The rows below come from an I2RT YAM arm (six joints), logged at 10 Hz.
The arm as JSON. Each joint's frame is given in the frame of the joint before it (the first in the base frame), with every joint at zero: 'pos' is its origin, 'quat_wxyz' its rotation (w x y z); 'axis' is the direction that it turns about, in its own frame. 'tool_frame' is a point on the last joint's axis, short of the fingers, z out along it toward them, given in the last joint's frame.
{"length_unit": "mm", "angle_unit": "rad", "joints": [
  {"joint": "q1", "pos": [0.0, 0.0, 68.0], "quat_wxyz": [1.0, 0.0, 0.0, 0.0], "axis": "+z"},
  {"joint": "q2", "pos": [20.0, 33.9, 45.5], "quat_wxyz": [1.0, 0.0, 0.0, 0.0], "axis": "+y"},
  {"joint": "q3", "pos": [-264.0, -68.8, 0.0], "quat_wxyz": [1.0, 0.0, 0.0, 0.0], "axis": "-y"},
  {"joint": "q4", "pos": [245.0, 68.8, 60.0], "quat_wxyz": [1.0, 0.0, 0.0, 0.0], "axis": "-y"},
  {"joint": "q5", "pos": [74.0, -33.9, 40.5], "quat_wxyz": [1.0, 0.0, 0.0, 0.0], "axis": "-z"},
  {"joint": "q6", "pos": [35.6, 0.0, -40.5], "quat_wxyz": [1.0, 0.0, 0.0, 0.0], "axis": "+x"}
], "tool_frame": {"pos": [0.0, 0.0, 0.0], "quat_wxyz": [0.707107, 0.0, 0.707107, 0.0]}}
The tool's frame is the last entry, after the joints.
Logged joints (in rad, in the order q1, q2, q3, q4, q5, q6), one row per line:
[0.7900, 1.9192, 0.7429, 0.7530, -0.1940, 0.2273]
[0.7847, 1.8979, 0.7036, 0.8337, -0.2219, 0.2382]
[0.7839, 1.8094, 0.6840, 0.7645, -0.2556, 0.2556]
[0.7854, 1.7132, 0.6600, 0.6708, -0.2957, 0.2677]
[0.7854, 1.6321, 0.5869, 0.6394, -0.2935, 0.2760]
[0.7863, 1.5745, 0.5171, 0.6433, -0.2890, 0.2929]
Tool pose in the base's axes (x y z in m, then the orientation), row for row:
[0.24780, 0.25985, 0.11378, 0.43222, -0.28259, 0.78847, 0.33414]
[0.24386, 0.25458, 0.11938, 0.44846, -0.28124, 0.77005, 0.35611]
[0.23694, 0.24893, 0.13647, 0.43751, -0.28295, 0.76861, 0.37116]
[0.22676, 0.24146, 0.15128, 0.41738, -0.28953, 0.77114, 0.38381]
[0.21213, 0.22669, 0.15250, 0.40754, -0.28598, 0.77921, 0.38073]
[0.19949, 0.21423, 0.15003, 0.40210, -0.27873, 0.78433, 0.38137]
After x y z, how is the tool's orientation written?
As a quaternion, w x y z.
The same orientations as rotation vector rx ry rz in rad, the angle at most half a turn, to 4 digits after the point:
[-0.7044, 1.9653, 0.8329]
[-0.6959, 1.9053, 0.8811]
[-0.7036, 1.9112, 0.9229]
[-0.7266, 1.9352, 0.9632]
[-0.7209, 1.9643, 0.9598]
[-0.7044, 1.9822, 0.9638]

